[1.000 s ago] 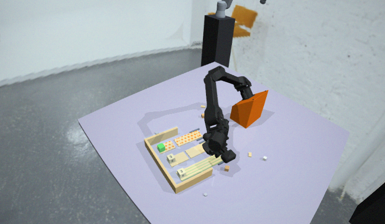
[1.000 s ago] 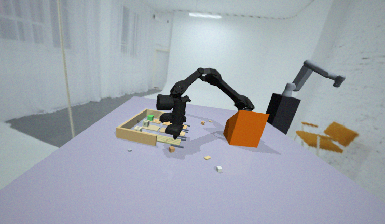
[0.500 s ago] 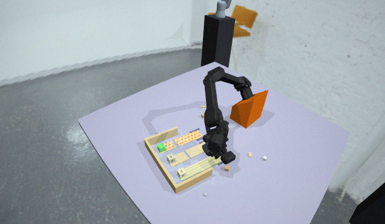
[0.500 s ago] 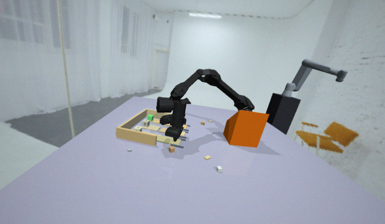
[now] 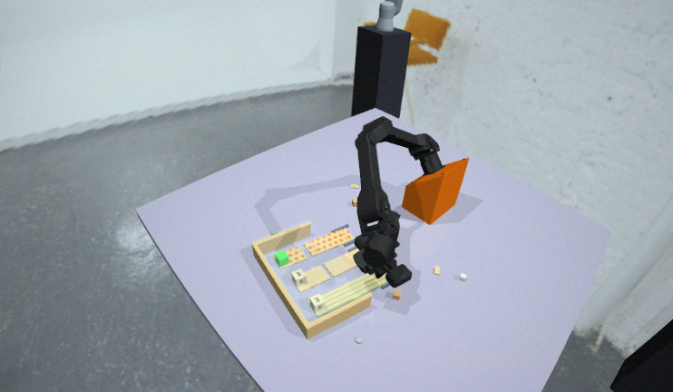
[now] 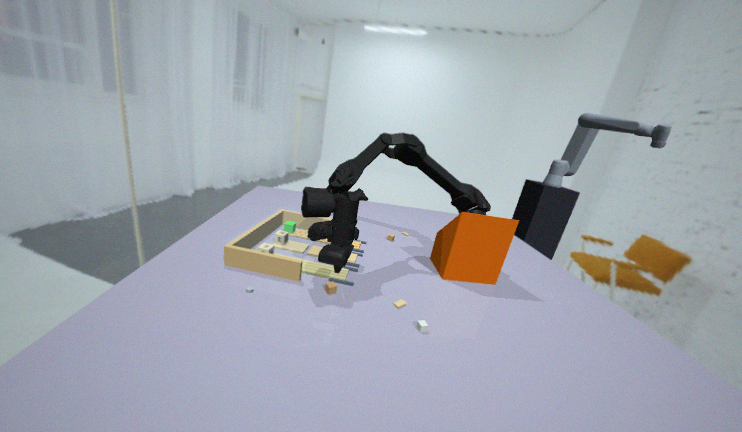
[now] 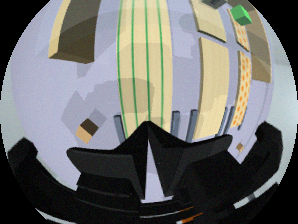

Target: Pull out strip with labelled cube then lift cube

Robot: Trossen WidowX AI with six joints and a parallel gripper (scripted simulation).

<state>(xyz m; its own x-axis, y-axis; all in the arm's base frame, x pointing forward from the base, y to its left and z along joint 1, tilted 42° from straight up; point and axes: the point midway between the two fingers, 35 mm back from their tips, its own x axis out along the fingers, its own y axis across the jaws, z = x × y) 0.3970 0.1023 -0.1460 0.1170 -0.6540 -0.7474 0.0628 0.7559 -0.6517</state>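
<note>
Now: the strip 90 mm ahead of my gripper tip and 10 mm to the right of it.
</note>
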